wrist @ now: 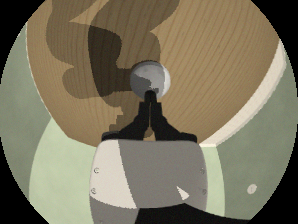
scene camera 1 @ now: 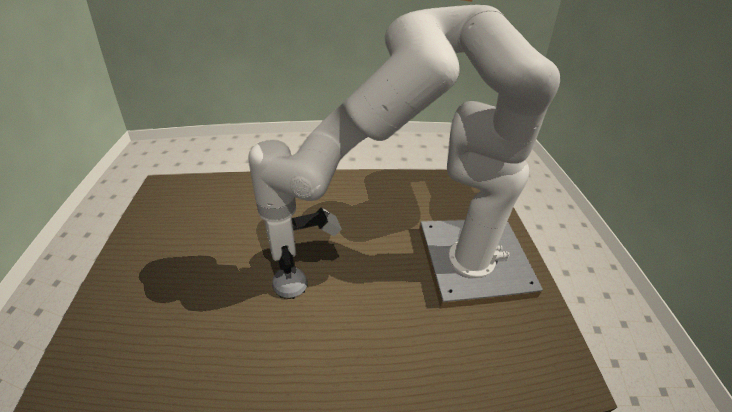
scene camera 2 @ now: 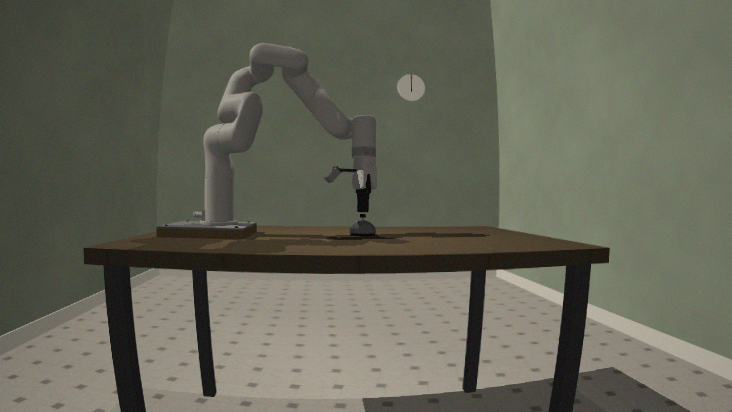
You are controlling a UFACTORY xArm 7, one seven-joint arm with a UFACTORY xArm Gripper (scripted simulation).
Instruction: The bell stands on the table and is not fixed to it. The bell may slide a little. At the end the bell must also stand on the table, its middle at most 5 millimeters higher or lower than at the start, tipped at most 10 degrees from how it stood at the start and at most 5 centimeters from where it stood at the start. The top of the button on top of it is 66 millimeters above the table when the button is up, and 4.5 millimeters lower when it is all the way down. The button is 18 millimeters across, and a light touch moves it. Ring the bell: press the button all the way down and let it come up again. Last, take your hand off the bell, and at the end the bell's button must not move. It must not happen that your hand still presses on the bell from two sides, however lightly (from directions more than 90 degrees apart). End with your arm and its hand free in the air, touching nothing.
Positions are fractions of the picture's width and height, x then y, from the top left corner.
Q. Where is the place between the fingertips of the gripper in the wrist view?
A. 0.51,0.45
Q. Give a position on a silver dome bell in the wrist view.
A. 0.51,0.34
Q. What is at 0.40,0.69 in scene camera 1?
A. A silver dome bell.
